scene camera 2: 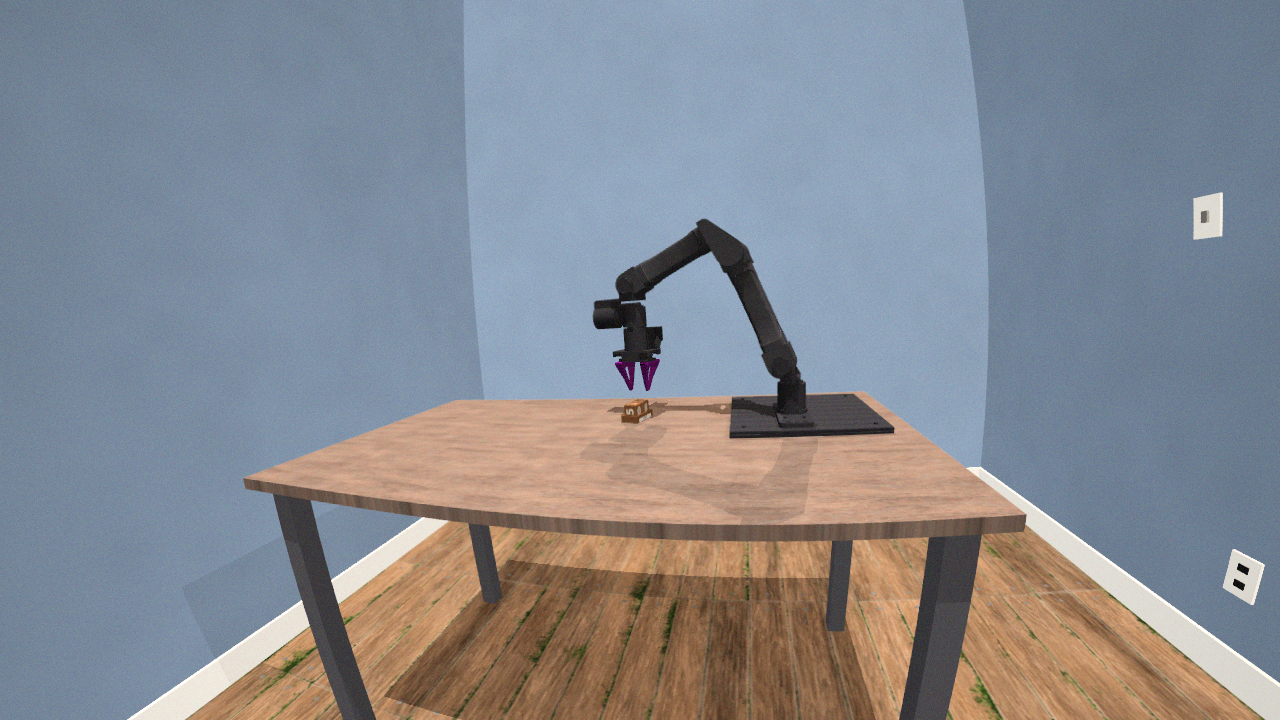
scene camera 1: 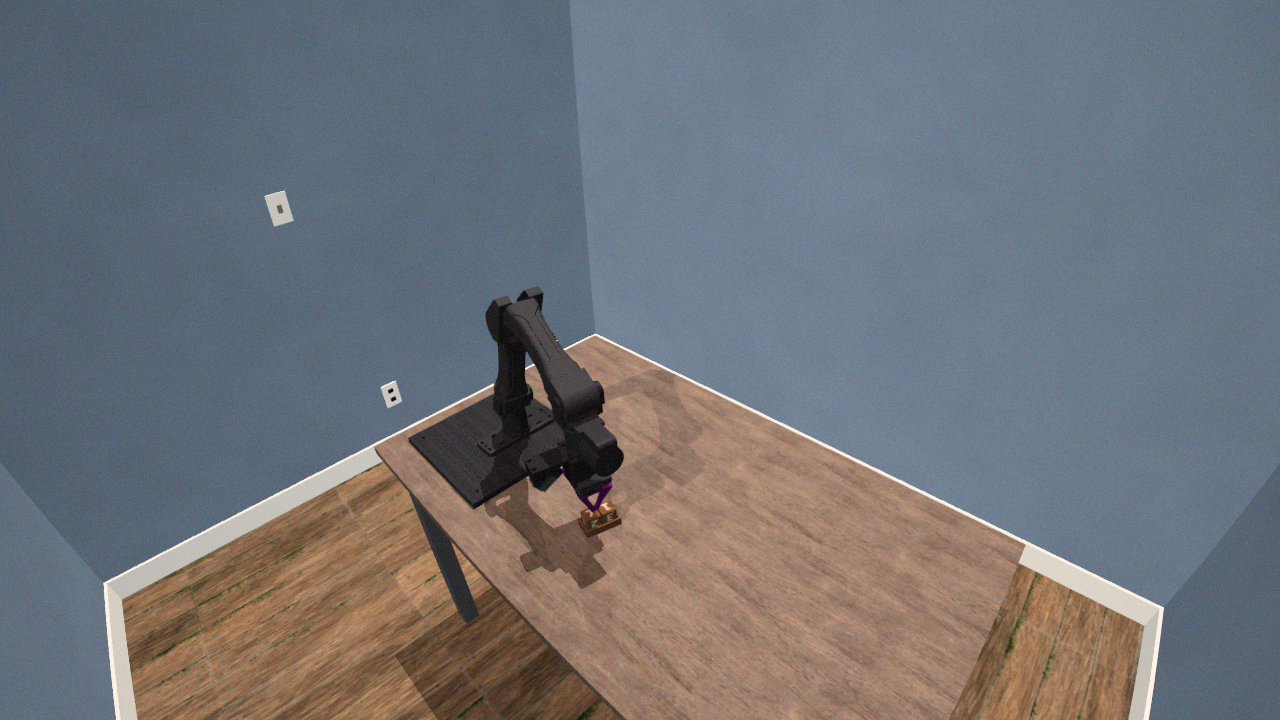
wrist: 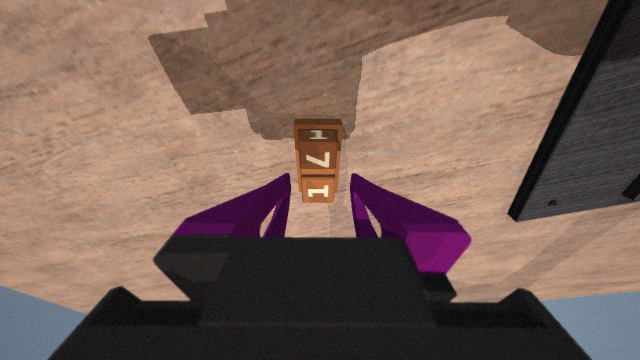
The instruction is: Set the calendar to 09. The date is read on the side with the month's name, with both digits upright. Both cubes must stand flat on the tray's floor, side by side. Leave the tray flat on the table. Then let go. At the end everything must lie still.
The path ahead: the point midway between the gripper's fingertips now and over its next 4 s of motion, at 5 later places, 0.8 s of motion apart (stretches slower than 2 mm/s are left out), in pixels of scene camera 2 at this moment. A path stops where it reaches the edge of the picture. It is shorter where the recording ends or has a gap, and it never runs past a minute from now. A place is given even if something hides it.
My gripper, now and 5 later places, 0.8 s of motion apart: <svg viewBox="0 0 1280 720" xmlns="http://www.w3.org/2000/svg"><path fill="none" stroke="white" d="M639 390L639 397L640 398L640 409L634 381L636 372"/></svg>
